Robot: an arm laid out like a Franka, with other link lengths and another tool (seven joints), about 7 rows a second.
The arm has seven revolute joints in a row. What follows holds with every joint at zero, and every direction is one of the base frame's. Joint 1 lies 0.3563 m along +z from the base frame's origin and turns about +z. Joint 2 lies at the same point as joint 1 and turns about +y. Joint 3 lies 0.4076 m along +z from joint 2 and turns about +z. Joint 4 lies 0.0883 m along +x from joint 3 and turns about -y. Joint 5 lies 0.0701 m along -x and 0.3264 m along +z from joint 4 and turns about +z. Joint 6 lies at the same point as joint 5 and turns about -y. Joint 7 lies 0.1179 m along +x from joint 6 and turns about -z. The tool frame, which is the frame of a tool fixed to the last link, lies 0.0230 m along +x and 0.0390 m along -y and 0.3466 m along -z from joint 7; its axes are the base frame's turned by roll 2.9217, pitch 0.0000 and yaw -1.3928 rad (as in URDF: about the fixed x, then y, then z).
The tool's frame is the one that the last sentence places.
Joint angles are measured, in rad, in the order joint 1, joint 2, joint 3, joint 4, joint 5, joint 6, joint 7. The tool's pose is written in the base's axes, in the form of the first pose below.
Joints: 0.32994, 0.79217, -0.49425, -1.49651, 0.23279, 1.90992, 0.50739
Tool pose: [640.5 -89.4 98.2], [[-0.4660 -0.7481 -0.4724], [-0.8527 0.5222 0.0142], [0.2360 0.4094 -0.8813]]
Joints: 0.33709, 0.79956, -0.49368, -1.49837, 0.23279, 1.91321, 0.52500
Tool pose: [638.8 -85.3 93.6], [[-0.4729 -0.7417 -0.4757], [-0.8465 0.5323 0.0117], [0.2445 0.4082 -0.8796]]
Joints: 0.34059, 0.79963, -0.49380, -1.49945, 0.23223, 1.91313, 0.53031
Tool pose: [638.3 -83.4 93.3], [[-0.4742 -0.7405 -0.4762], [-0.8452 0.5344 0.0106], [0.2466 0.4076 -0.8792]]
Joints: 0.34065, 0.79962, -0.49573, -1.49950, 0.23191, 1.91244, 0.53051
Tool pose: [638.0 -84.6 93.8], [[-0.4753 -0.7396 -0.4765], [-0.8441 0.5360 0.0100], [0.2480 0.4070 -0.8791]]
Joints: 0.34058, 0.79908, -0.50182, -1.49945, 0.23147, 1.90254, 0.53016
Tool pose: [634.6 -87.9 95.3], [[-0.4779 -0.7336 -0.4832], [-0.8409 0.5410 0.0103], [0.2539 0.4113 -0.8754]]
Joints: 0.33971, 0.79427, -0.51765, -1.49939, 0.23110, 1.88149, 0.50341
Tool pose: [629.2 -96.8 100.8], [[-0.4656 -0.7326 -0.4965], [-0.8463 0.5326 0.0079], [0.2586 0.4238 -0.8680]]
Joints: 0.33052, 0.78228, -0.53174, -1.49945, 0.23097, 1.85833, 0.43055
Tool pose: [625.6 -109.2 109.3], [[-0.4228 -0.7490 -0.5102], [-0.8722 0.4891 0.0048], [0.2460 0.4470 -0.8601]]
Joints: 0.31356, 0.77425, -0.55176, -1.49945, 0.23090, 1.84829, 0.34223
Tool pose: [624.9 -131.1 116.7], [[-0.3773 -0.7692 -0.5158], [-0.8971 0.4419 -0.0028], [0.2301 0.4616 -0.8567]]
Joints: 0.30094, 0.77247, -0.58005, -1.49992, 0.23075, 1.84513, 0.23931
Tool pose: [625.0 -156.0 122.4], [[-0.3187 -0.7922 -0.5204], [-0.9227 0.3849 -0.0209], [0.2168 0.4735 -0.8537]]
